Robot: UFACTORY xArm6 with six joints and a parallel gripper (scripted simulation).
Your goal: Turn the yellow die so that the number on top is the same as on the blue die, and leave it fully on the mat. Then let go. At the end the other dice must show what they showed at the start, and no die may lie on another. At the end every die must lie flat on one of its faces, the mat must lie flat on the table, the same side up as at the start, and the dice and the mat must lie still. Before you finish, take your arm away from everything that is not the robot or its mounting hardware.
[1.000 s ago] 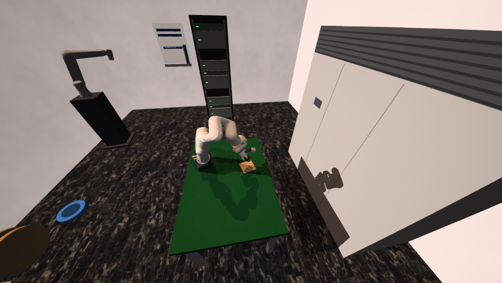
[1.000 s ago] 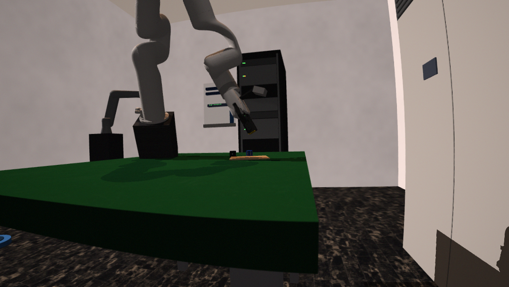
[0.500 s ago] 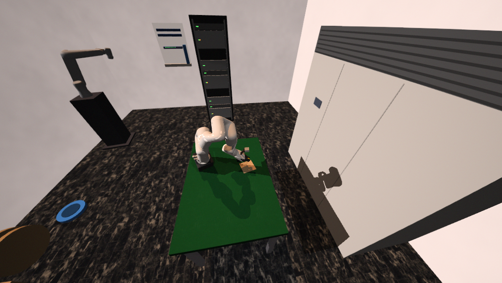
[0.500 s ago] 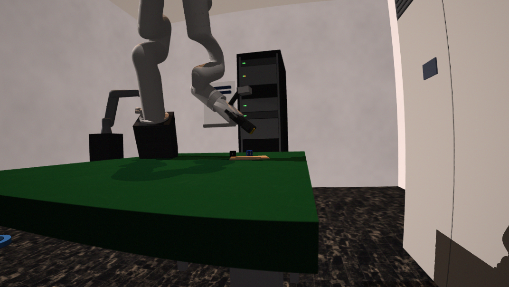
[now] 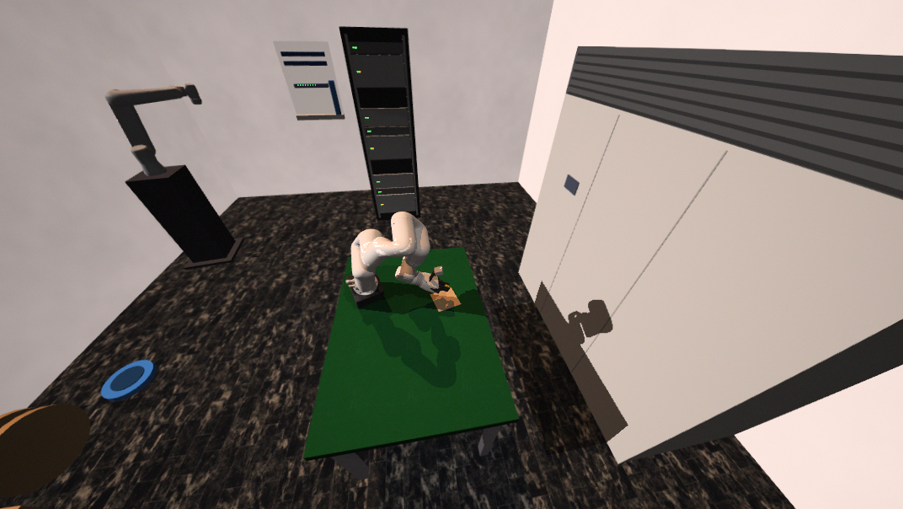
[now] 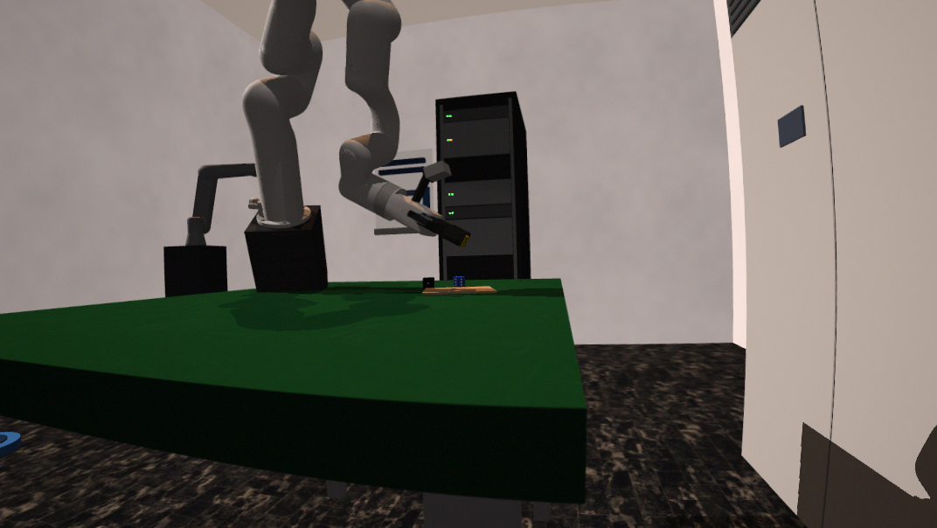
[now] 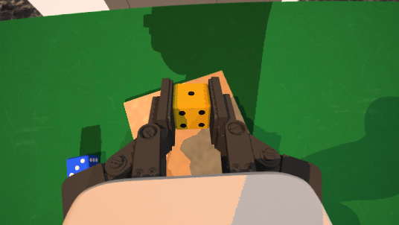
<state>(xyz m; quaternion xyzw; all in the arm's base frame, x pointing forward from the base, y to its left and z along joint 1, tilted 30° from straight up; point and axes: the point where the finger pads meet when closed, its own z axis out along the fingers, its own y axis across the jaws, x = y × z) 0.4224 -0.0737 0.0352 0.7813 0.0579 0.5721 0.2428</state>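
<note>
The mat is 11 cm below my hand. Round my hand: black die: 8 cm behind, 11 cm to the left, 10 cm below; then yellow die: 1 cm ahead, 1 cm below; then blue die: 1 cm behind, 13 cm to the left, 10 cm below.
</note>
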